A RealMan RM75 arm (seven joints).
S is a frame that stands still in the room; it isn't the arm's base.
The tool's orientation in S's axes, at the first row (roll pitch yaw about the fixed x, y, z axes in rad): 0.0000 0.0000 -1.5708
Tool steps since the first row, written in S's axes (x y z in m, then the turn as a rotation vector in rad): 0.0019 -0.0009 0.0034 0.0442 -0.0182 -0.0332; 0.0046 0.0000 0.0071 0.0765 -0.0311 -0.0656; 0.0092 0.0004 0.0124 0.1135 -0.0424 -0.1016; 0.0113 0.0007 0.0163 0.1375 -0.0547 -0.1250; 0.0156 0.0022 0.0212 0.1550 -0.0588 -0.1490; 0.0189 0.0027 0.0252 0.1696 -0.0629 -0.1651; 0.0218 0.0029 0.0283 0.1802 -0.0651 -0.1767; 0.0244 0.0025 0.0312 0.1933 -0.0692 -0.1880; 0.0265 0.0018 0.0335 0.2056 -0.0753 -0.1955
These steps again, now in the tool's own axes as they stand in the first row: 0.0009 0.0019 0.0034 0.0182 0.0442 -0.0332; 0.0000 0.0046 0.0071 0.0311 0.0765 -0.0656; -0.0004 0.0092 0.0124 0.0424 0.1135 -0.1016; -0.0007 0.0113 0.0163 0.0547 0.1375 -0.1250; -0.0022 0.0156 0.0212 0.0588 0.1550 -0.1490; -0.0027 0.0189 0.0252 0.0629 0.1696 -0.1651; -0.0029 0.0218 0.0283 0.0651 0.1802 -0.1767; -0.0025 0.0244 0.0312 0.0692 0.1933 -0.1880; -0.0018 0.0265 0.0335 0.0753 0.2056 -0.1955
